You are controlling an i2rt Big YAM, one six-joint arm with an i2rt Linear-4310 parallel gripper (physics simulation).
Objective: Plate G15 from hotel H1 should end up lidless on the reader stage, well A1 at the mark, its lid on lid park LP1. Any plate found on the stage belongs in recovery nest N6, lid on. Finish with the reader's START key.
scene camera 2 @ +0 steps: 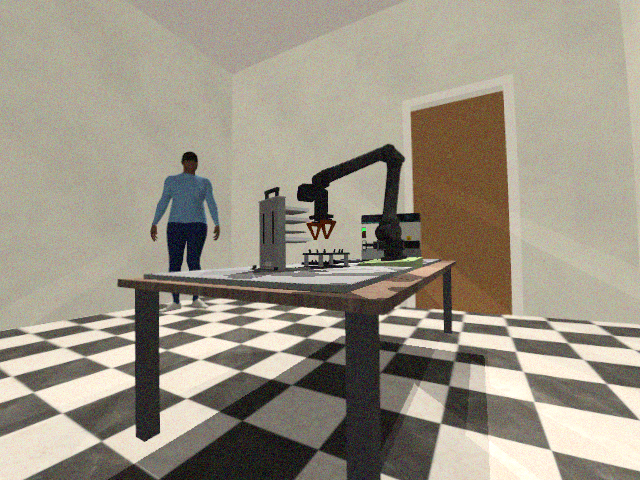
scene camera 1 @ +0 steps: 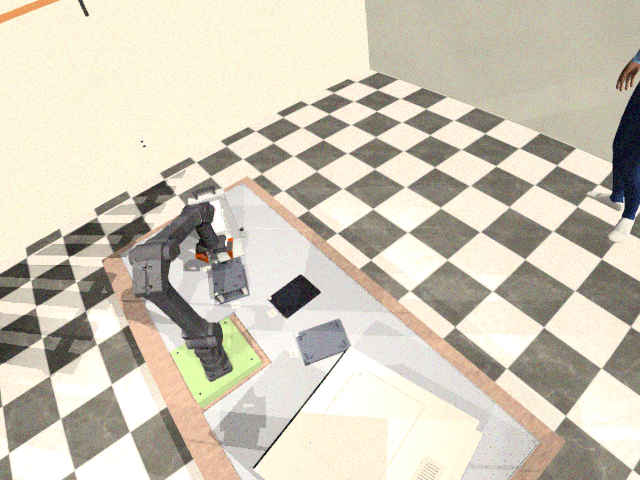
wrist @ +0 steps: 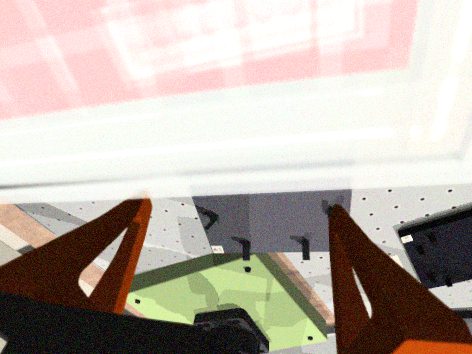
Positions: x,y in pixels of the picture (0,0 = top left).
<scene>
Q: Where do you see a black lid park pad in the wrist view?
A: At 432,246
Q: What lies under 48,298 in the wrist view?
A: My gripper.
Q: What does my gripper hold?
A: Nothing.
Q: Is my gripper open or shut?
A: Open.
</scene>
